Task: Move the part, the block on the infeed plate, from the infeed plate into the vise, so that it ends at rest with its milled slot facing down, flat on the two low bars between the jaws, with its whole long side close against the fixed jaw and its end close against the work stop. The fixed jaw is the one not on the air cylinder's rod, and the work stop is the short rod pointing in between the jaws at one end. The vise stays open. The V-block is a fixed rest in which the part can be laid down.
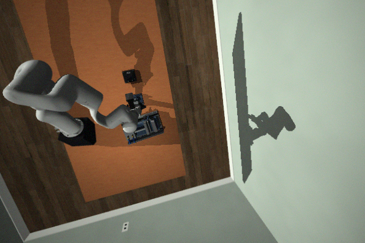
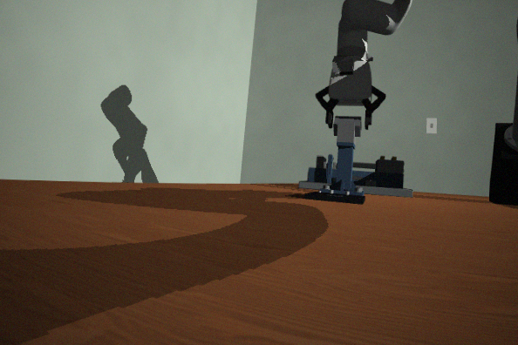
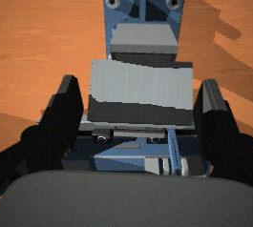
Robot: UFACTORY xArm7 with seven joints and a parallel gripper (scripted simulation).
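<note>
The grey part is 10 mm below my hand. The rest, counted from my hand: blue upright: 110 mm below; then grey jaw: 210 mm to the right, 90 mm below, 40 mm ahead; then work stop: 160 mm to the right, 80 mm below, 70 mm ahead.
</note>
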